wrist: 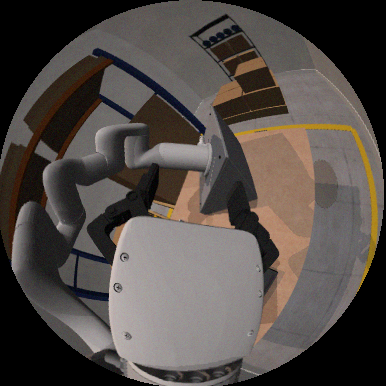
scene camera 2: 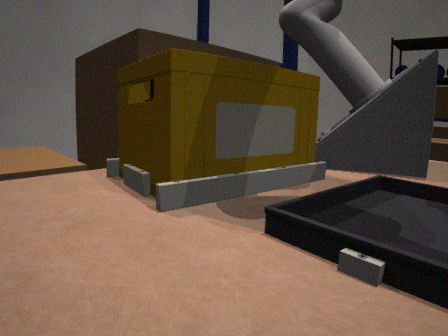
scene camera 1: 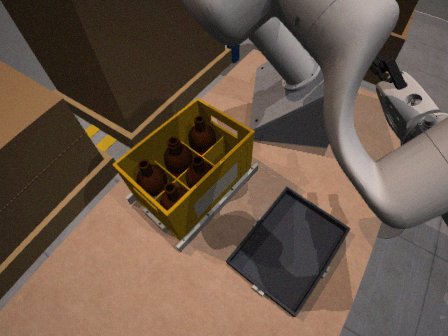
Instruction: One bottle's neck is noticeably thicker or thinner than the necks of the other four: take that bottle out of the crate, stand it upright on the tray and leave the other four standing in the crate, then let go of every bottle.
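Five brown bottles stand upright in the yellow crate: one in the back corner, one in the middle of the far row, one at its left end, one in the middle of the near row, and one at its left end. The crate hides them in scene camera 2. I cannot tell surely which neck differs. The black tray holds no bottle. My gripper is open and empty, high up and well away from the crate and tray.
Grey rails edge the crate's base. Small grey blocks sit against the tray. The arm's wedge-shaped base stands behind them. Large brown boxes stand beyond the crate.
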